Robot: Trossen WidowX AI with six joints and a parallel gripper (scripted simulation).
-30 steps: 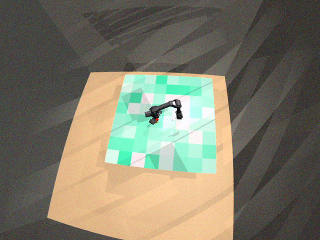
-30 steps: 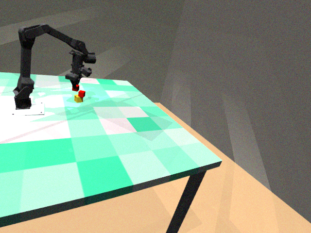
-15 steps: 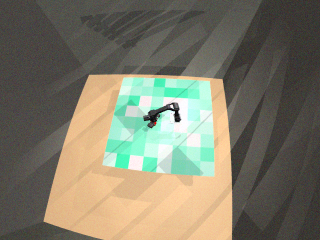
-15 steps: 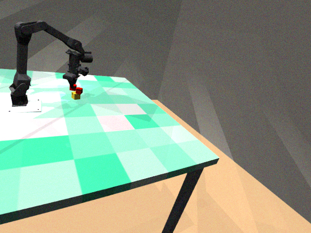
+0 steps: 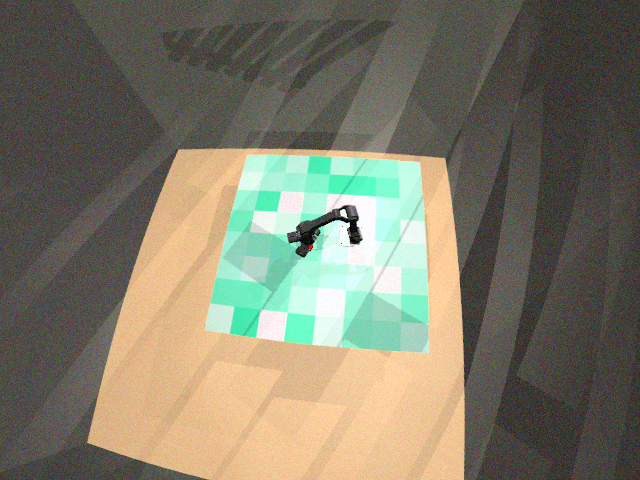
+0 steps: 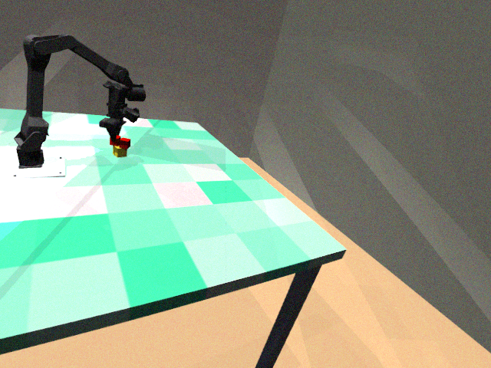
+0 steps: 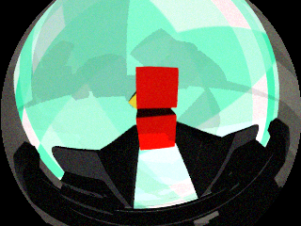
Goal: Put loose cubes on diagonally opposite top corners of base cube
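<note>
Now: the yellow cube 4 cm below my gripper tip, 2 cm ahead of it and 1 cm to the right of it.
</note>
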